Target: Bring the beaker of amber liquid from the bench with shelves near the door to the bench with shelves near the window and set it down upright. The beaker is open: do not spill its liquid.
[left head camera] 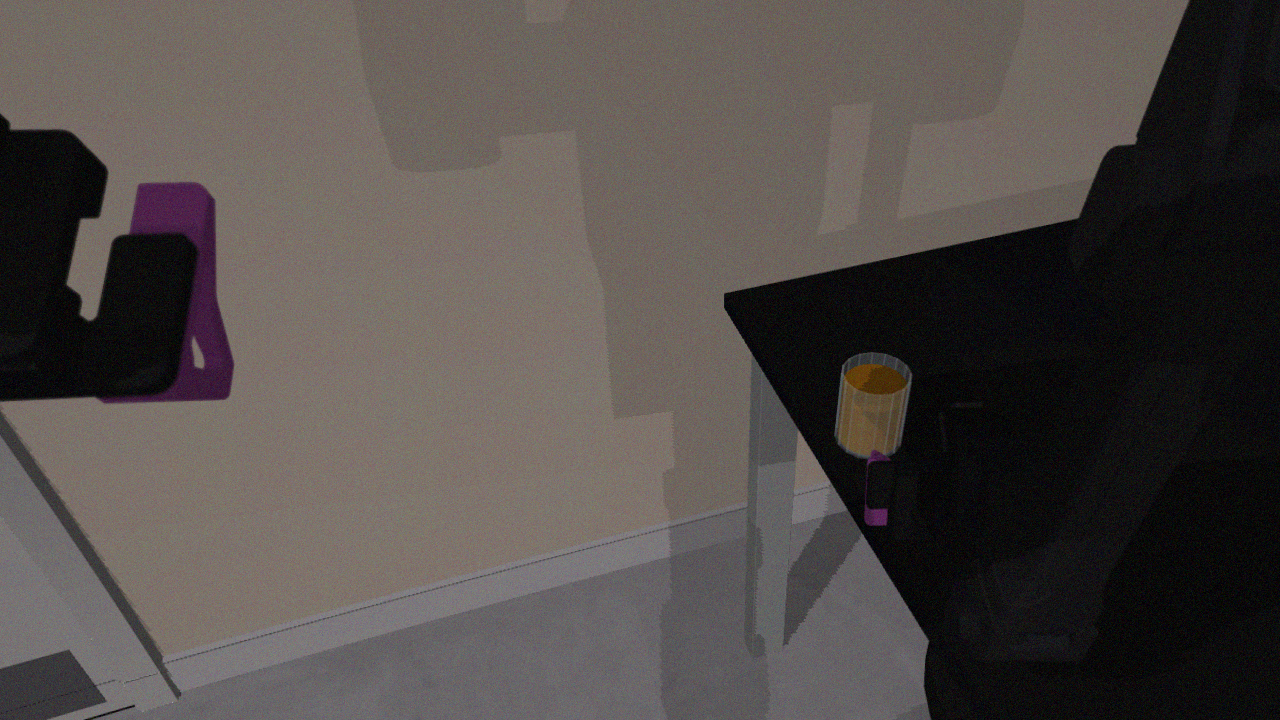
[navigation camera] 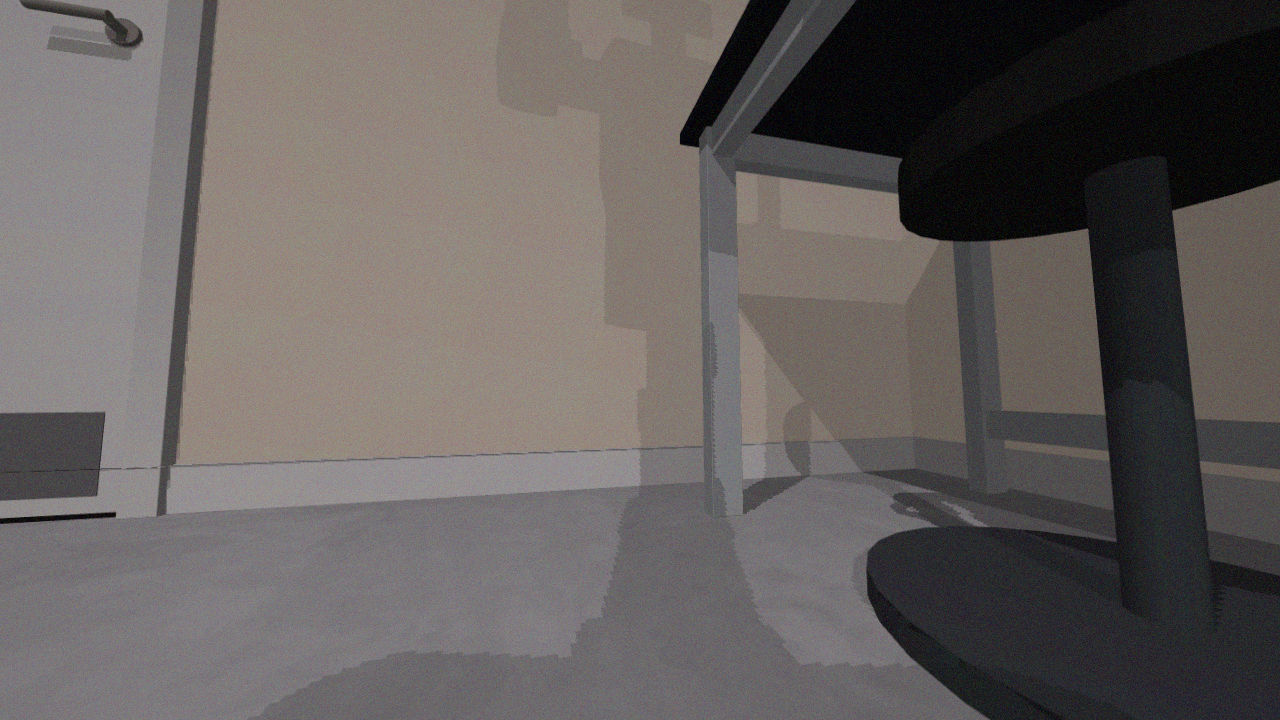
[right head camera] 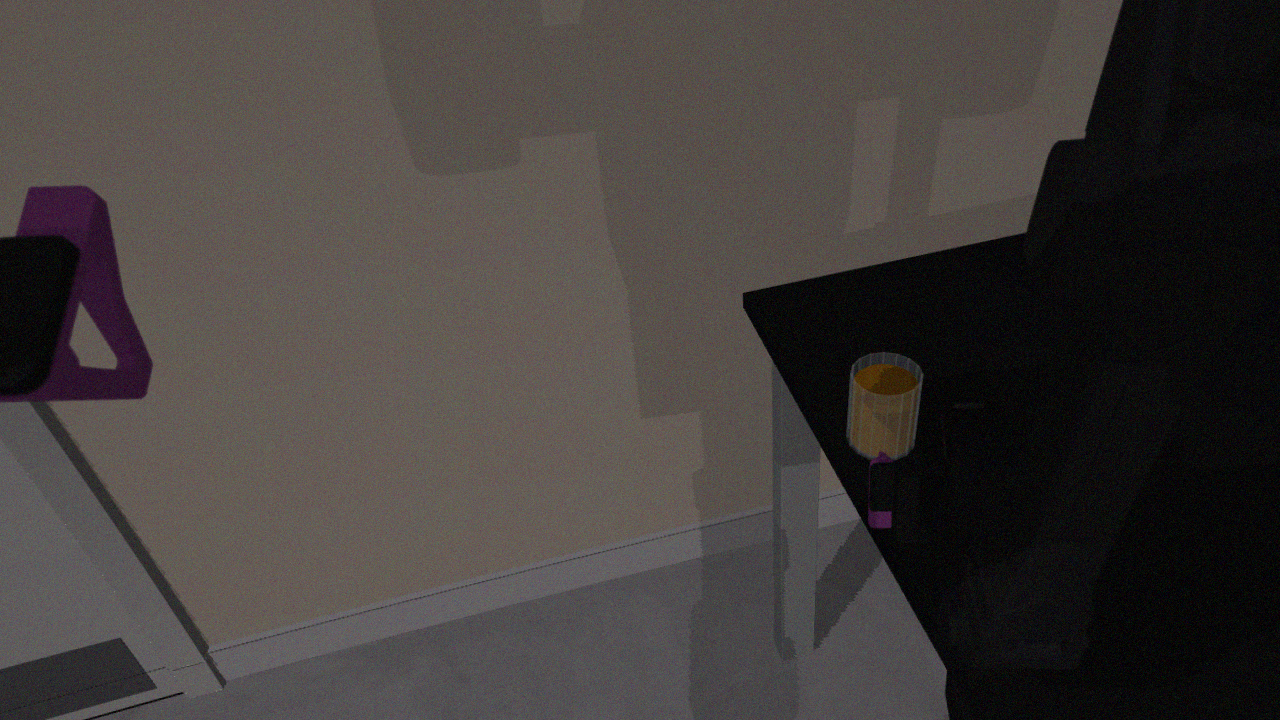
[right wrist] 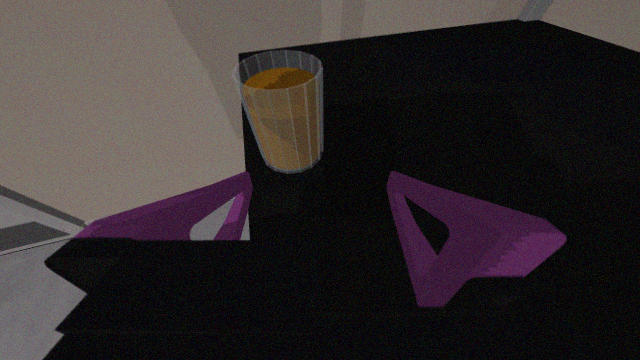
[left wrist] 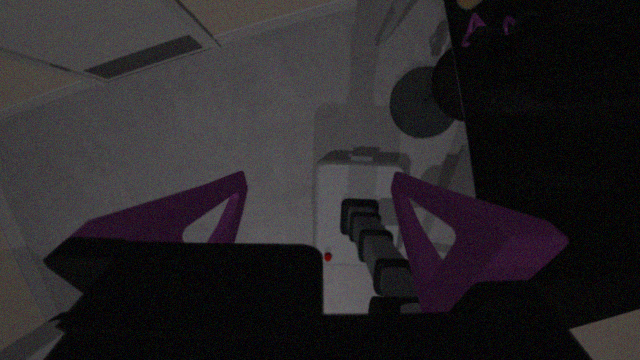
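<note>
The clear open beaker of amber liquid stands upright on the black bench top, close to its left edge and near the corner. My right gripper is open and empty, low over the bench. In the right wrist view the beaker stands beyond the fingertips, nearer the left one. In the head views the right arm's dark body hides part of this gripper. My left gripper is open and empty, left of the bench. The window bench cannot be made out.
A round stool stands beside the bench, its seat partly under the top. The bench's grey leg is at the corner. A white door is at the left in the beige wall.
</note>
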